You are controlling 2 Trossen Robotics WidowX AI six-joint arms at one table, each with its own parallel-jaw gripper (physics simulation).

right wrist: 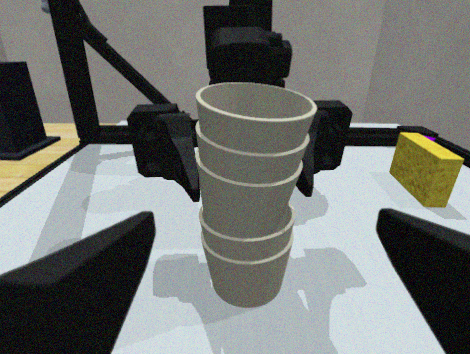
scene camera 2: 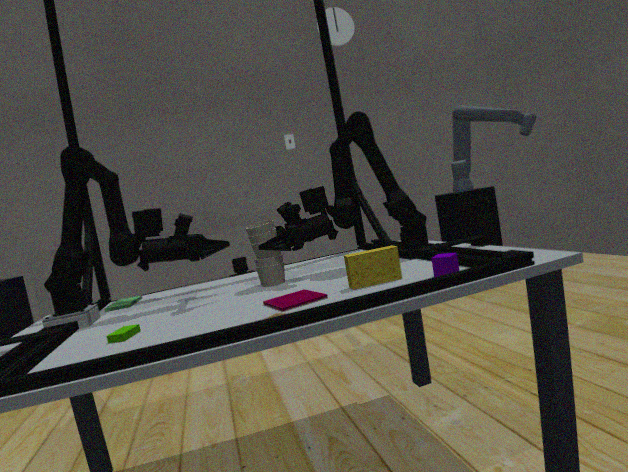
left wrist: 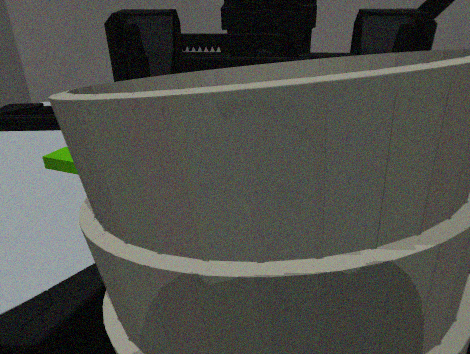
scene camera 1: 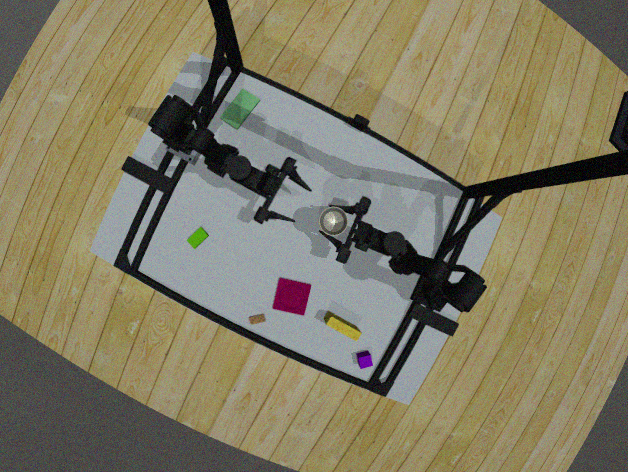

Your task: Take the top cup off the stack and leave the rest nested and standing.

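Where they show: left gripper, between the fingertips: (right wrist: 253,194) (scene camera 2: 256,247) (scene camera 1: 324,218); right gripper, between the fingertips: (right wrist: 265,220) (scene camera 2: 228,243) (scene camera 1: 303,206); left arm's base, origin of its link: (scene camera 2: 416,246) (scene camera 1: 430,291); right arm's base, origin of its link: (scene camera 2: 70,311) (scene camera 1: 186,141).
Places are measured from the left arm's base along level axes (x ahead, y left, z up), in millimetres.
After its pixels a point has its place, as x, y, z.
Grey-beige cups stand near the table's middle as two nested groups. The upper cups (scene camera 1: 333,221) {397, -63, 90} (scene camera 2: 260,234) (left wrist: 260,175) (right wrist: 250,130) {438, -67, 128} show three rims and lean slightly, their bottom inside the lower cups (scene camera 2: 270,274) {405, -29, 11} (right wrist: 247,280) {430, -64, 14}. The lower cups show two rims and stand upright on the table. My left gripper (scene camera 1: 326,219) {423, -61, 82} (scene camera 2: 261,247) {423, -61, 82} (right wrist: 253,194) {423, -61, 82} is shut on the upper cups, one finger on each side; which cup it grips is unclear. My right gripper (scene camera 1: 302,205) {488, -65, 106} (scene camera 2: 227,244) {488, -65, 106} (right wrist: 265,220) {488, -65, 106} is open and empty, a short way left of the stack, facing it.
A yellow block (scene camera 1: 343,327) {235, 203, 48} (scene camera 2: 373,267) {236, 220, 15} (right wrist: 427,170) {267, 187, 25}, purple cube (scene camera 1: 364,359) {117, 281, 19} (scene camera 2: 445,264) {120, 305, 4}, magenta square (scene camera 1: 291,296) {406, 188, -13} (scene camera 2: 295,299) {407, 206, -13} and small orange-brown block (scene camera 1: 257,318) {474, 295, -13} lie on the near side. A bright green block (scene camera 1: 197,237) {740, 142, -6} (scene camera 2: 123,333) {736, 174, -7} (left wrist: 60,161) {725, 152, -9} and pale green sheet (scene camera 1: 234,115) {800, -246, -11} lie left.
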